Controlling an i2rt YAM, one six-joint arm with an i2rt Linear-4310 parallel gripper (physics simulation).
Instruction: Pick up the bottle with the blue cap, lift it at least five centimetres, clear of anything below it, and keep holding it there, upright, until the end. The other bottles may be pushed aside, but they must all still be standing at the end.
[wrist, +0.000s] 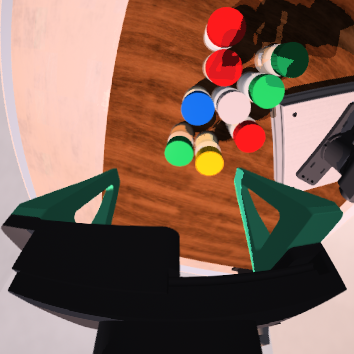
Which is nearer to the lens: the yellow-capped bottle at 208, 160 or the white-capped bottle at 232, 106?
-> The white-capped bottle.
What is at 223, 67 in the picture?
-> A red-capped bottle.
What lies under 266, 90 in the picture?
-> A green-capped bottle.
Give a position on a green-capped bottle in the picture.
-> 290, 59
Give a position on a red-capped bottle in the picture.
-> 248, 135
